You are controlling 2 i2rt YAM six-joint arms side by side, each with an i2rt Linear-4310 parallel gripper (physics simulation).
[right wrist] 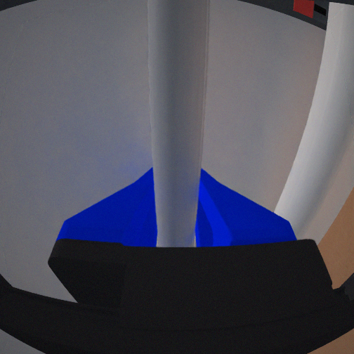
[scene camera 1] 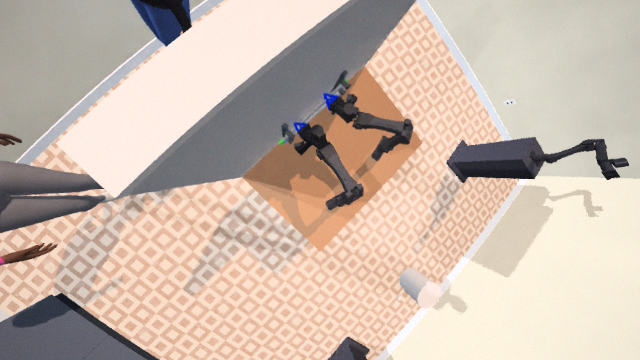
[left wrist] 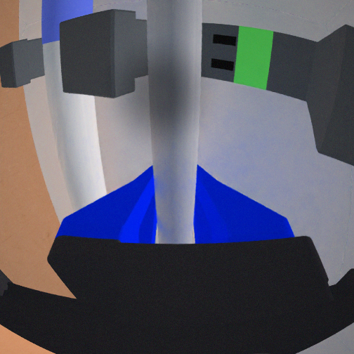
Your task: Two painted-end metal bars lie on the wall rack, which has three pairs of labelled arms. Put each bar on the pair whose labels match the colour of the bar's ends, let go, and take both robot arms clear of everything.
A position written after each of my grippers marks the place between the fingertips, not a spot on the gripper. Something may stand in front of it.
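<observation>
My left gripper (left wrist: 174, 173), visible. My right gripper (right wrist: 176, 174), visible. Green-ended bar (right wrist: 177, 45) (left wrist: 174, 42). Grey wall (scene camera 1: 227, 145) (right wrist: 82, 110) (left wrist: 260, 143). Dark rack block (left wrist: 301, 68).
</observation>
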